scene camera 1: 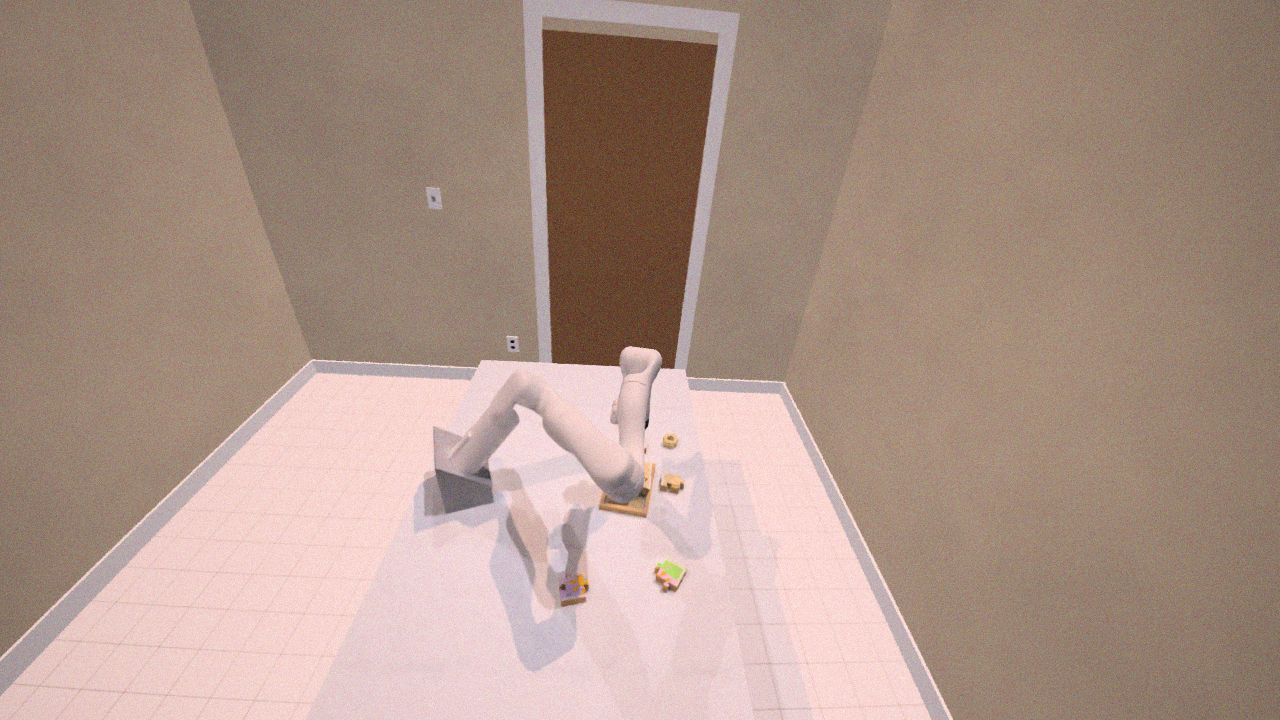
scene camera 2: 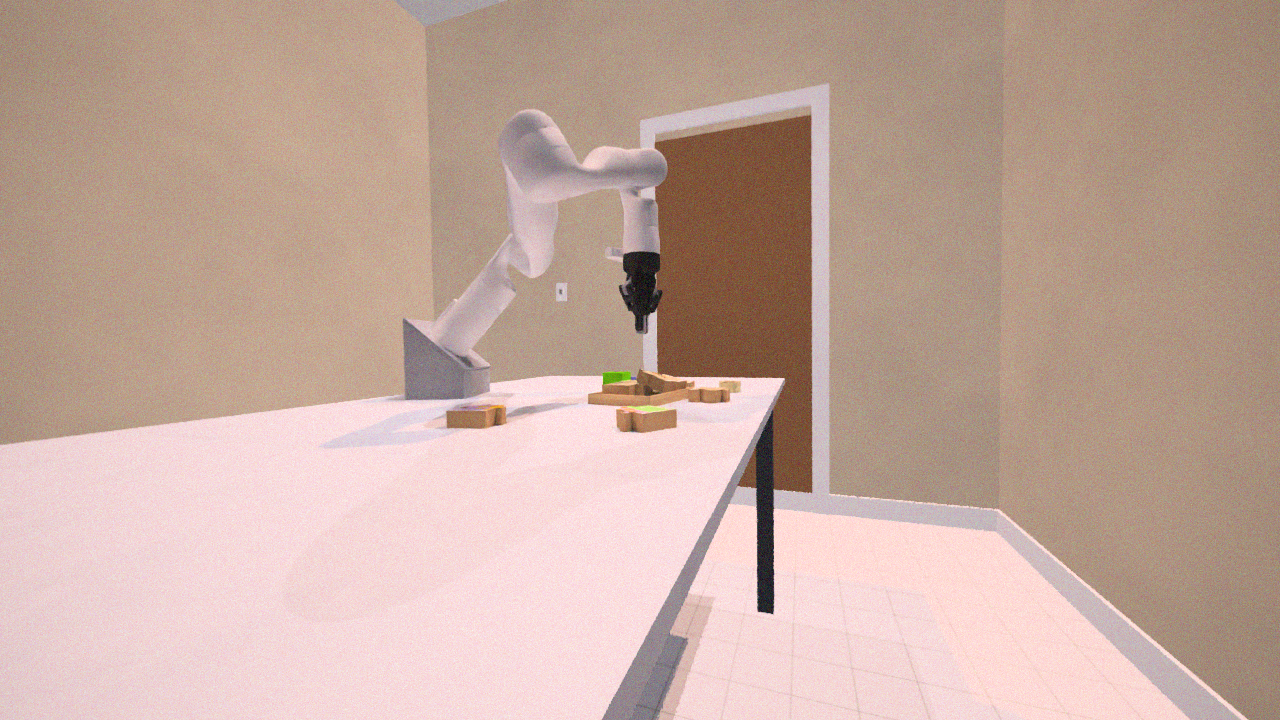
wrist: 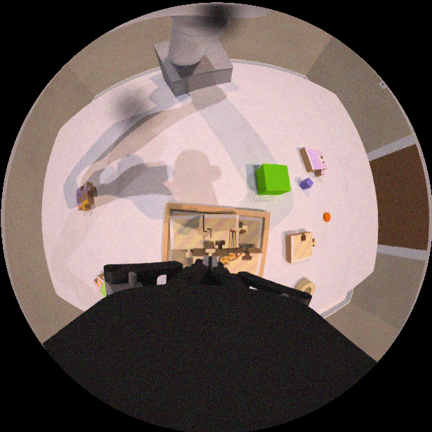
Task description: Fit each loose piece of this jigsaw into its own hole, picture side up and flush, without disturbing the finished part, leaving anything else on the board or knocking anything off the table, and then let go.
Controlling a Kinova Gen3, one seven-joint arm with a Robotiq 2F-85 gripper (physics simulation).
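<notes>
My gripper is shut and empty, above the framed jigsaw board. One piece on the board is tilted; the gripper hides the board's near part in the wrist view. A purple-and-yellow piece and a green-and-pink piece lie loose on the table. A tan piece lies beside the board. A pink piece lies farther off.
A green cube stands near the board's corner. A small blue cube and an orange disc lie beyond it. A tan ring lies near the table's edge.
</notes>
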